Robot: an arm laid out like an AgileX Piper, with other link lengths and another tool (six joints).
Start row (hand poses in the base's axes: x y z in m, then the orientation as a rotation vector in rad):
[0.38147, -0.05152, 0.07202, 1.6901, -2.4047, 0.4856]
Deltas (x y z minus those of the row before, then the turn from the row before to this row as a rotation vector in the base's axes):
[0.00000, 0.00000, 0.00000, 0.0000, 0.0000, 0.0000]
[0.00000, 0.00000, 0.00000, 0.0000, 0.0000, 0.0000]
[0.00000, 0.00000, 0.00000, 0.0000, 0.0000, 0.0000]
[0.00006, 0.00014, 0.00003, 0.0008, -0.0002, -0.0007]
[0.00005, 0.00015, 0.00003, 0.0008, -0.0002, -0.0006]
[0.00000, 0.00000, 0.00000, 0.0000, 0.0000, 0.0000]
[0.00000, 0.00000, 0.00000, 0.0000, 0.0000, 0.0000]
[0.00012, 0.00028, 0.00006, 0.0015, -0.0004, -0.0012]
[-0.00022, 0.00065, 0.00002, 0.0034, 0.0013, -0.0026]
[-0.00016, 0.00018, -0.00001, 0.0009, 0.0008, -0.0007]
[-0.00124, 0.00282, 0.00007, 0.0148, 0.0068, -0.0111]
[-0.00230, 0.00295, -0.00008, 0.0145, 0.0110, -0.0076]
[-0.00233, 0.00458, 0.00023, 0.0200, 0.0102, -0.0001]
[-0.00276, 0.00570, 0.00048, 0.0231, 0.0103, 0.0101]
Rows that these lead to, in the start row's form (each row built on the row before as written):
[0.38147, -0.05152, 0.07202, 1.6901, -2.4047, 0.4856]
[0.38147, -0.05152, 0.07202, 1.6901, -2.4047, 0.4856]
[0.38147, -0.05152, 0.07202, 1.6901, -2.4047, 0.4856]
[0.38153, -0.05138, 0.07205, 1.6896, -2.4059, 0.4848]
[0.38158, -0.05123, 0.07208, 1.6892, -2.4070, 0.4840]
[0.38158, -0.05123, 0.07208, 1.6892, -2.4070, 0.4840]
[0.38158, -0.05123, 0.07208, 1.6892, -2.4070, 0.4840]
[0.38170, -0.05095, 0.07214, 1.6883, -2.4091, 0.4825]
[0.38148, -0.05030, 0.07216, 1.6861, -2.4123, 0.4771]
[0.38132, -0.05012, 0.07215, 1.6854, -2.4128, 0.4752]
[0.38008, -0.04730, 0.07222, 1.6759, -2.4255, 0.4504]
[0.37778, -0.04435, 0.07214, 1.6698, -2.4323, 0.4224]
[0.37545, -0.03977, 0.07237, 1.6756, -2.4373, 0.3899]
[0.37269, -0.03407, 0.07285, 1.6954, -2.4361, 0.3549]

